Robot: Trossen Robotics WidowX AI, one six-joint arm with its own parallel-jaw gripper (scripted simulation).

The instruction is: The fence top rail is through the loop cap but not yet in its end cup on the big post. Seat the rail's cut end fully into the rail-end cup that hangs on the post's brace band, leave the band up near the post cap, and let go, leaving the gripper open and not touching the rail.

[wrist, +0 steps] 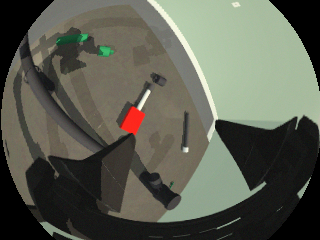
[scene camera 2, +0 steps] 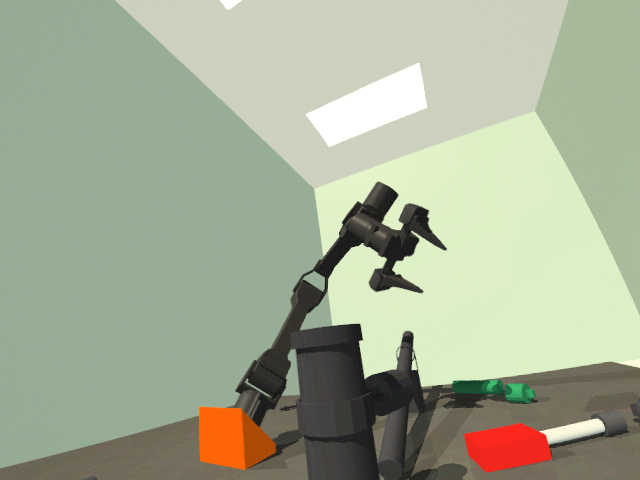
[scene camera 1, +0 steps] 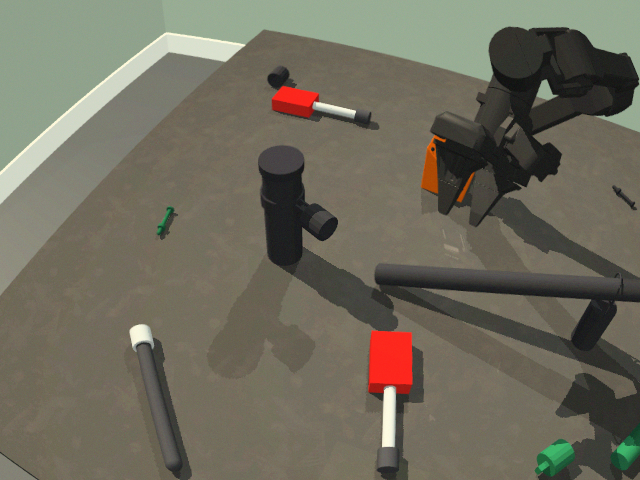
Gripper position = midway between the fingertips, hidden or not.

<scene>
My gripper (scene camera 1: 458,220) is open and holds nothing. Also in view: a red-headed tool (scene camera 1: 390,369) and a red-headed tool (scene camera 1: 289,100).
My gripper also shows in the wrist view (wrist: 175,130) and in scene camera 2 (scene camera 2: 434,271).
</scene>
